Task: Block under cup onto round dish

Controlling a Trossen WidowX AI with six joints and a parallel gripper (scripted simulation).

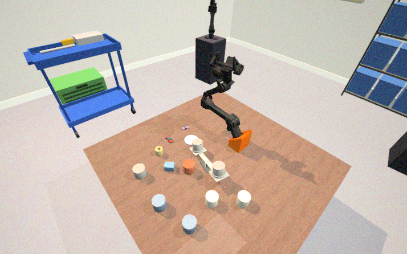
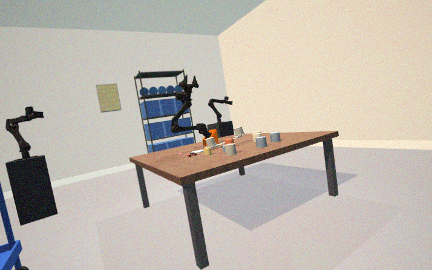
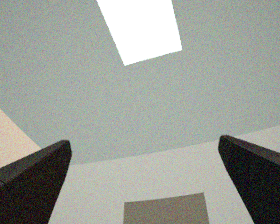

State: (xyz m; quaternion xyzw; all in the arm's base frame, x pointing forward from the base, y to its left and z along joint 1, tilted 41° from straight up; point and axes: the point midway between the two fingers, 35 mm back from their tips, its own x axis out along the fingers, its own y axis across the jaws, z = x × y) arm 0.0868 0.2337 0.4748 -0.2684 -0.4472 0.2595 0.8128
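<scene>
Now: gripper tip 17 cm short of the grey block, 3 cm to the left of it and 59 cm above it. From my gripper tip the other things lie so: balance beam: 22 cm ahead, 9 cm to the left, 60 cm below; then balance: 22 cm ahead, 9 cm to the left, 61 cm below; then grey cup: 27 cm ahead, 22 cm to the left, 52 cm below.
</scene>
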